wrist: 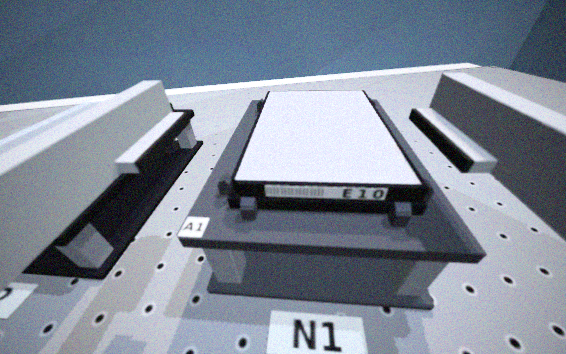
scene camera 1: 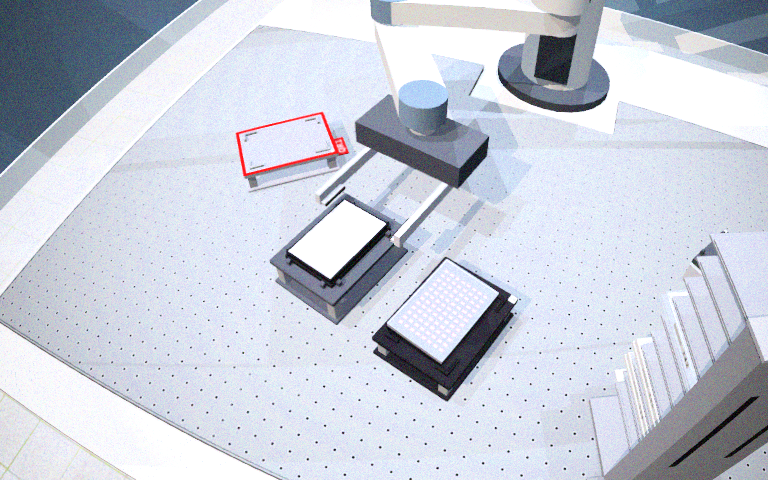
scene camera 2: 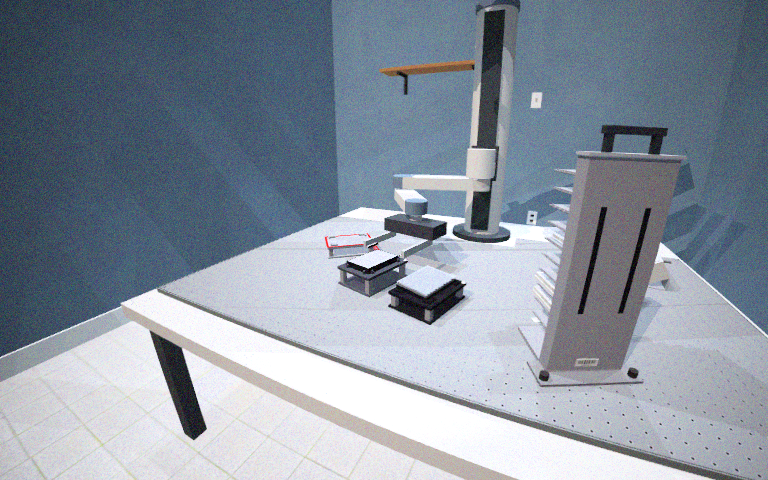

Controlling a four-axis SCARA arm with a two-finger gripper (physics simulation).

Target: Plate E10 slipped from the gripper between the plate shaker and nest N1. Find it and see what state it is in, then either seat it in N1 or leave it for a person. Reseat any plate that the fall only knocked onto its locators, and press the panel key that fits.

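Frame: origin at the arm's base, x ahead, y left, z up, level; metres.
Seen in the pictures: gripper, fingertip midpoint: [wrist: 296, 98] [scene camera 1: 355, 219] [scene camera 2: 382, 249]; arm's base at its link origin: [scene camera 1: 553, 78] [scene camera 2: 480, 234].
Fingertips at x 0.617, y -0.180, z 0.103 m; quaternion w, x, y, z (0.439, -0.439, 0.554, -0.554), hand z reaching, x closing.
Observation:
Offsets run from my fingertips to a thing's top centre. "spot": to the spot under its first point.
Plate E10 @(0.021 m ahead, 0.019 m right, 0.023 m down) [scene camera 1: 338, 238] [scene camera 2: 373, 260] [wrist: 325, 140], black with a white top, lies on the grey nest N1 @(0.021 m ahead, 0.019 m right, 0.027 m down) [scene camera 1: 281, 262] [wrist: 325, 230]. It looks level and upright, its E10 label facing the wrist camera and its near edge behind two small locator blocks. My gripper [scene camera 1: 359, 219] [scene camera 2: 386, 247] [wrist: 296, 98] is open and empty; its fingers stand apart from the plate, one on each side. A pale well plate @(0.072 m ahead, 0.155 m left, 0.026 m down) [scene camera 1: 444, 310] [scene camera 2: 428, 281] lies on a black stand [scene camera 1: 413, 362] beside N1; whether it is fully seated I cannot tell. No panel key can be made out.
A red-edged raised platform @(spot: 0.107 m back, 0.271 m right, 0.050 m down) [scene camera 1: 241, 153] [scene camera 2: 326, 243] stands beyond N1 on the left. A tall grey rack [scene camera 1: 713, 418] [scene camera 2: 611, 260] with shelves stands at the right. The arm's column [scene camera 1: 589, 56] [scene camera 2: 489, 113] rises at the back. A pale slanted object @(0.366 m back, 0.730 m left, 0.007 m down) [scene camera 2: 659, 272] shows partly behind the rack.

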